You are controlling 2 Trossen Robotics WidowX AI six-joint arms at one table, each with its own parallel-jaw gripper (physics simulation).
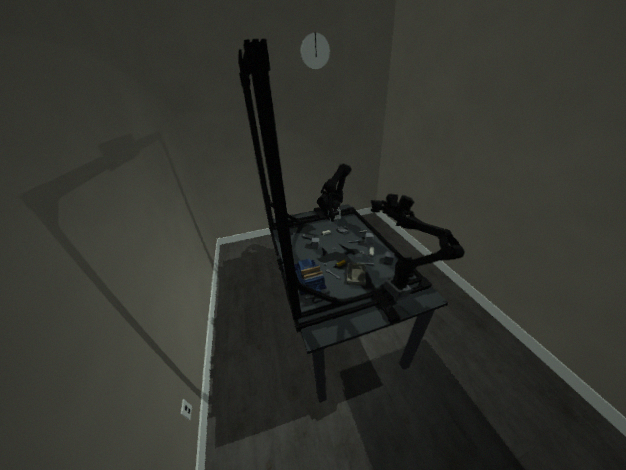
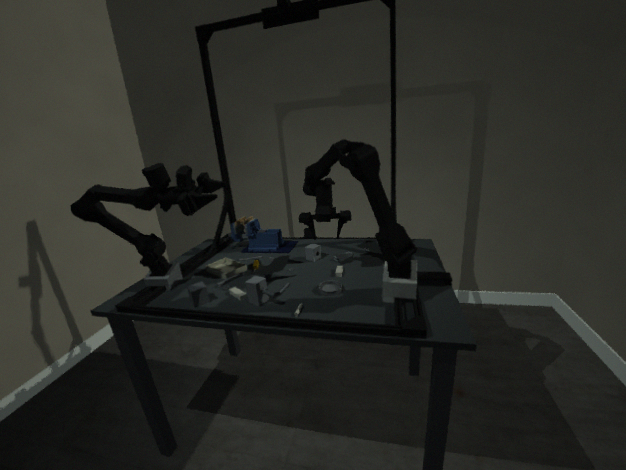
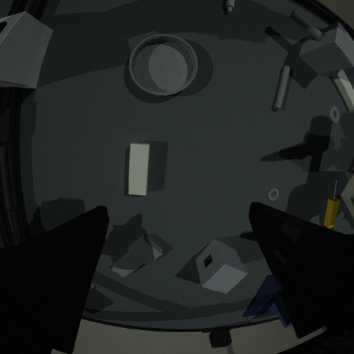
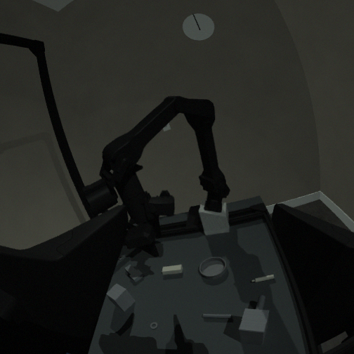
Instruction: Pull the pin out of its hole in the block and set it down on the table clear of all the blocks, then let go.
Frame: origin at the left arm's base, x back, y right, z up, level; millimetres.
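Seen in the pictures: left gripper, between the fingertips: (image 1: 329, 219) (image 2: 326, 239); right gripper, between the fingertips: (image 1: 376, 200) (image 2: 221, 189); left arm's base, origin of its link: (image 2: 400, 270); right arm's base, origin of its link: (image 1: 398, 284) (image 2: 161, 270).
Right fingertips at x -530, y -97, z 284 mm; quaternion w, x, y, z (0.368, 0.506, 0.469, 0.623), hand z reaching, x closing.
Offsets run from my right fingertips to a thing's top centre.
A grey block {dx +83, dy -21, dz -294 mm} (image 3: 327, 50) (image 4: 254, 325) (image 2: 256, 289) stands on the table with a grey pin (image 3: 307, 25) (image 4: 261, 301) sticking out of its side. A separate grey rod (image 3: 282, 88) (image 4: 216, 316) lies beside it. A block with a square hole {dx +156, dy +343, dz -314 mm} (image 3: 220, 265) (image 2: 313, 252) (image 4: 121, 297) stands farther off. My left gripper (image 3: 179, 212) (image 2: 325, 236) is open and empty above the table, well away from the pin. My right gripper (image 4: 202, 213) (image 2: 219, 190) is open and empty, raised high above the table. The pin's inner end is hidden in the block.
A round dish {dx +300, dy +95, dz -359 mm} (image 3: 163, 65) (image 4: 213, 267) (image 2: 329, 287), a cream bar (image 3: 138, 169) (image 4: 172, 270), a marker {dx +238, dy -47, dz -363 mm} (image 4: 263, 278) (image 2: 298, 309) and a washer (image 3: 273, 194) lie around. Another block {dx -124, dy -66, dz -314 mm} (image 2: 198, 293) stands near the table's edge. A tray {dx -179, dy +171, dz -349 mm} (image 2: 225, 267) and blue rack (image 2: 265, 240) stand beyond.
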